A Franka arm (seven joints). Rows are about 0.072 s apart.
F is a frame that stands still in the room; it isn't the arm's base.
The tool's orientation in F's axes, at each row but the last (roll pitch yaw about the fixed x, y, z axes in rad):
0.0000 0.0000 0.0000
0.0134 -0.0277 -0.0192
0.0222 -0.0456 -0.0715
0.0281 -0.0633 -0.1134
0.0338 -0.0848 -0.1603
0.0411 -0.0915 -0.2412
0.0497 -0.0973 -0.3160
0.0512 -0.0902 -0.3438
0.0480 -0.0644 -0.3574
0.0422 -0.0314 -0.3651
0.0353 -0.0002 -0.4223
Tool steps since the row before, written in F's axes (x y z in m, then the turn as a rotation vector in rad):
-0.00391 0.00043 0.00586 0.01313 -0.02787 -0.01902
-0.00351 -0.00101 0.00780 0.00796 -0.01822 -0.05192
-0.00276 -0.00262 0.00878 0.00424 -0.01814 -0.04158
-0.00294 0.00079 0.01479 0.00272 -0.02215 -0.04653
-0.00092 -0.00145 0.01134 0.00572 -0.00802 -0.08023
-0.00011 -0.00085 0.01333 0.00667 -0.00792 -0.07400
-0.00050 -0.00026 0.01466 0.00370 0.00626 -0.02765
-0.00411 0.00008 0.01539 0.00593 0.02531 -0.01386
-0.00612 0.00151 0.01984 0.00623 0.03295 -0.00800
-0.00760 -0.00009 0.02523 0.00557 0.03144 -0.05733
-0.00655 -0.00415 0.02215 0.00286 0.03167 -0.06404
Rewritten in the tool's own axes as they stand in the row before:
-0.00391 0.00043 0.00586 0.01313 -0.02787 -0.01902
-0.00327 -0.00097 0.00791 0.00687 -0.01876 -0.05188
-0.00216 -0.00261 0.00895 0.00362 -0.01871 -0.04138
-0.00207 0.00087 0.01493 0.00226 -0.02301 -0.04614
0.00029 -0.00119 0.01140 0.00011 -0.00972 -0.08025
0.00131 -0.00031 0.01329 0.00157 -0.00915 -0.07414
0.00103 0.00032 0.01463 -0.00112 0.00572 -0.02799
-0.00249 -0.00051 0.01572 -0.00418 0.02510 -0.01484
-0.00497 0.00024 0.02021 -0.00619 0.03264 -0.00919
-0.00627 -0.00172 0.02553 -0.00782 0.02892 -0.05838
-0.00427 -0.00568 0.02237 -0.01038 0.02778 -0.06506

